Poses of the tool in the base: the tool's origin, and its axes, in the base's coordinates. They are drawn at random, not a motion.
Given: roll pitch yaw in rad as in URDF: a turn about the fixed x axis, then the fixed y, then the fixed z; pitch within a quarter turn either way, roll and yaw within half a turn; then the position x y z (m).
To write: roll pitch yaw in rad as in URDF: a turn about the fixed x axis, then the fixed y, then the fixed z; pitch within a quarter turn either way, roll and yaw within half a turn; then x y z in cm. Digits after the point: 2 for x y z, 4 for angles.
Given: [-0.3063 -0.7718 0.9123 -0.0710 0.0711 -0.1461]
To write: [-0.3063 -0.7718 0.9123 -7.10 7.11 -14.61]
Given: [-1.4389 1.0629 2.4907 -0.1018 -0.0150 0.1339]
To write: [-1.4389 1.0629 2.4907 -10.18 -1.50 13.39]
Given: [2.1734 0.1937 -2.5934 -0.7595 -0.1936 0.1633]
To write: [2.1734 0.1937 -2.5934 -75.95 -19.36 16.33]
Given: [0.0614 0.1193 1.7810 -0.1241 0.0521 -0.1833]
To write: [0.0614 0.1193 1.7810 -12.41 5.21 -18.33]
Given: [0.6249 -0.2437 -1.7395 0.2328 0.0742 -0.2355]
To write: [0.6249 -0.2437 -1.7395 23.28 7.42 -23.55]
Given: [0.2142 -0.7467 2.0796 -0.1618 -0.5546 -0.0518]
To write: [0.2142 -0.7467 2.0796 -16.18 -55.46 -5.18]
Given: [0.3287 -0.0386 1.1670 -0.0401 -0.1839 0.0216]
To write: [0.3287 -0.0386 1.1670 -4.01 -18.39 2.16]
